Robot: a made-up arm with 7 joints.
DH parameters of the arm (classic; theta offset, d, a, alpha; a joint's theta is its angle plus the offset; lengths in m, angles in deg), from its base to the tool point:
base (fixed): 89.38 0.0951 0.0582 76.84
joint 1: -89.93 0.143 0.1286 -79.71
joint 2: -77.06 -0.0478 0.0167 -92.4
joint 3: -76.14 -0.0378 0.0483 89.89
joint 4: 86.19 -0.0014 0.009 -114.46
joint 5: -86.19 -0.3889 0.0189 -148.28
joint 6: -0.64 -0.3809 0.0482 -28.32
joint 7: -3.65 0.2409 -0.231 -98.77
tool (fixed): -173.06 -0.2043 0 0
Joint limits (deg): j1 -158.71..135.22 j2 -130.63..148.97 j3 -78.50..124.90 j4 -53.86..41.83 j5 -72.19..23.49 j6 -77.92..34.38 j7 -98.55..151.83
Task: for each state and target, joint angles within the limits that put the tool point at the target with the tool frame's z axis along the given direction. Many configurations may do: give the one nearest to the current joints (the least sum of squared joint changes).
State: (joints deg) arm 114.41 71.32 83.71 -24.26 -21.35 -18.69 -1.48
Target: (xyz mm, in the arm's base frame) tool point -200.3 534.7 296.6 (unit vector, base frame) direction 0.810 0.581 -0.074
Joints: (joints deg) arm 110.76 130.68 72.27 -17.89 -51.63 -44.64 6.59
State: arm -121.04 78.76 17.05 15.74 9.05 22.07 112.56
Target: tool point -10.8 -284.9 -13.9 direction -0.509 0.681 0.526
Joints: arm -145.89 129.89 72.60 41.83 -3.49 10.97 81.43
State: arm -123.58 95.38 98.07 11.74 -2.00 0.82 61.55
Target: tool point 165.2 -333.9 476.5 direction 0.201 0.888 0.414
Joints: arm -137.32 58.45 96.04 -8.27 -5.82 5.86 60.70
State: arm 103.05 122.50 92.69 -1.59 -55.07 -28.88 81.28
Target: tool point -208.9 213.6 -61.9 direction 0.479 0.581 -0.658
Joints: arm 87.60 147.56 124.90 3.38 -26.69 -37.61 59.67
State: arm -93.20 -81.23 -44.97 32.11 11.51 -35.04 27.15
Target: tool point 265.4 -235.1 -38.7 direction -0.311 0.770 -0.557
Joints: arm -122.38 -57.98 -8.73 -2.71 1.91 14.84 16.88
